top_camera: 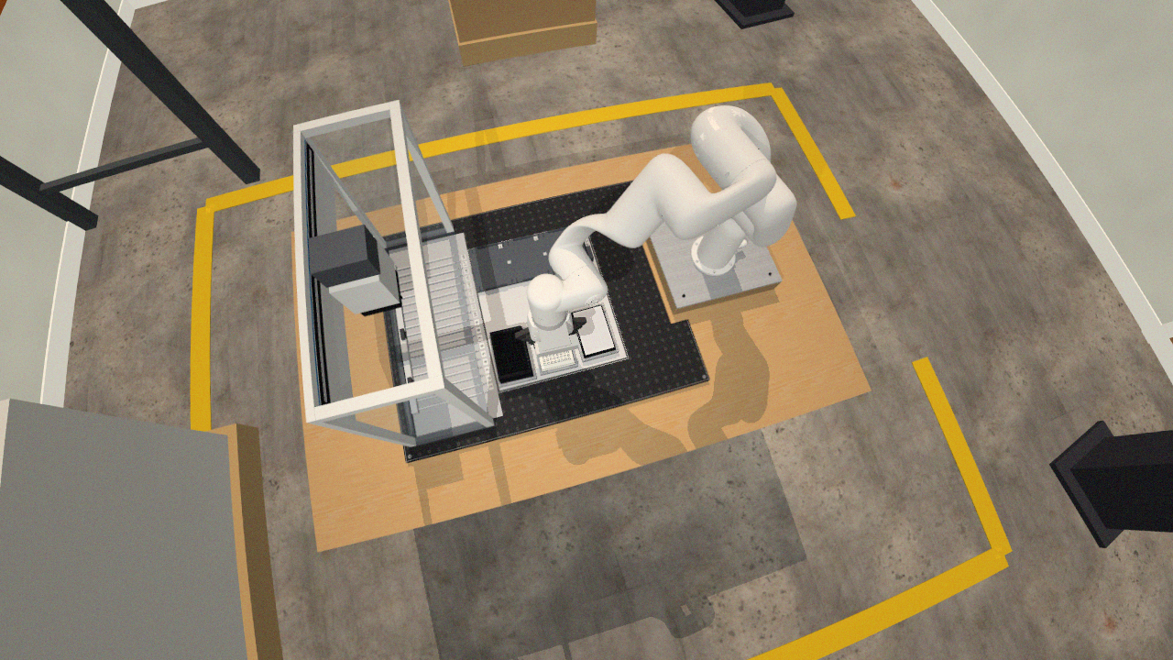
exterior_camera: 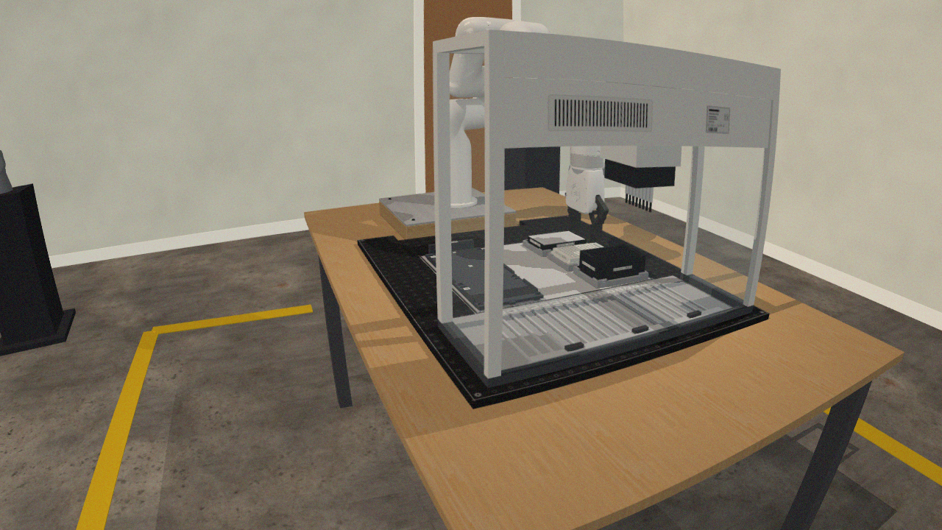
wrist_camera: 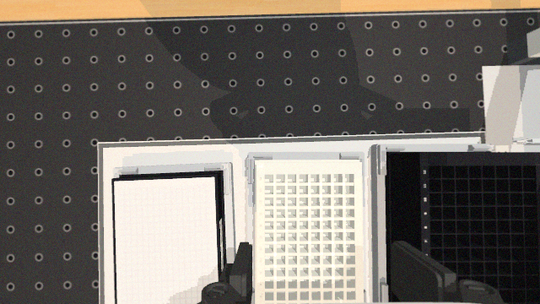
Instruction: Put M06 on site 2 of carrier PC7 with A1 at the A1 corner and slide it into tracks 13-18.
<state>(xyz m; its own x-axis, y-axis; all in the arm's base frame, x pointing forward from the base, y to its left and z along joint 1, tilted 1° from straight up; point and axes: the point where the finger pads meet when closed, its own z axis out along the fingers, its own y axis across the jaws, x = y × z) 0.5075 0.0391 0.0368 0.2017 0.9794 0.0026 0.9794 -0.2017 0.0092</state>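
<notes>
The white 96-well plate M06 is 5 cm below my hand. From my hand the other things lie so: dark grey carrier PC7: 5 cm behind, 26 cm to the right, 6 cm below; S2 nest: 7 cm below.
</notes>
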